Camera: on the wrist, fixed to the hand. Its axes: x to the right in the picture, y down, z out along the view.
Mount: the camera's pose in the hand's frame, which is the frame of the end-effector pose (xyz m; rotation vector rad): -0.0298 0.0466 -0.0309 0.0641 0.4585 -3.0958
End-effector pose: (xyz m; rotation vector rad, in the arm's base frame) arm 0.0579 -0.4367 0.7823 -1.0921 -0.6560 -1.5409
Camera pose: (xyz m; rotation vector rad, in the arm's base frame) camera 0.0930 -0.4620 0.7360 -0.8768 0.9088 1.3976
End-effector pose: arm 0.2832 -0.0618 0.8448 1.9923 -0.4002 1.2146
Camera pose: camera 0.2210 -0.0735 0.8478 0.2377 2.0377 -0.6182
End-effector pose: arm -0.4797 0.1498 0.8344 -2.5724 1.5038 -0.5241
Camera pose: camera -0.5422 0.1544 0.8436 1.2932 2.2930 0.5317
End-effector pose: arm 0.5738 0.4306 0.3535 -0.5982 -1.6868 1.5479
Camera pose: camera 0.6091 0.4343 0.3010 1.2693 -0.3726 -0.8706
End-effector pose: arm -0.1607 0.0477 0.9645 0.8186 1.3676 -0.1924
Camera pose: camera -0.1655 0.0903 1.0112 1.6318 -1.3184 1.8281
